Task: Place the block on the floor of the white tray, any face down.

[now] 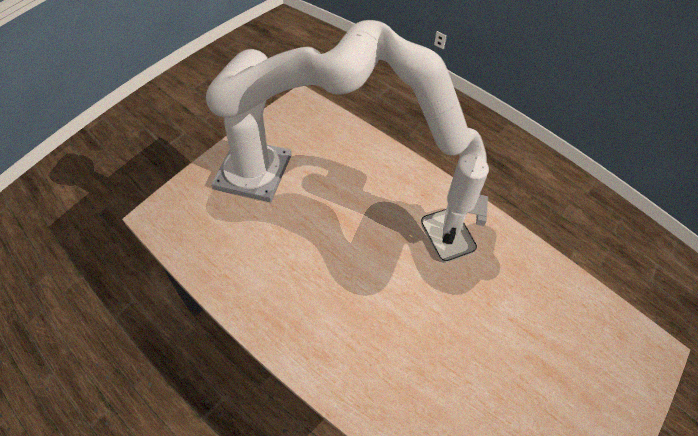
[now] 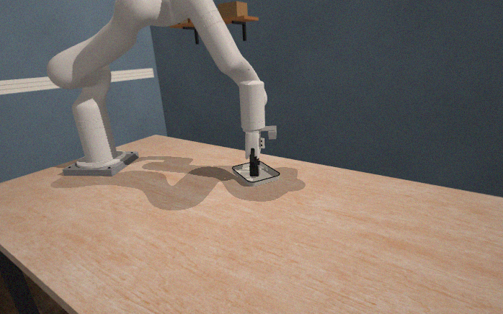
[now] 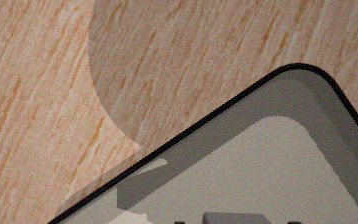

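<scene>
My hand is 1 cm above the grey block. Also, from my hand: white tray (1 cm below).
</scene>
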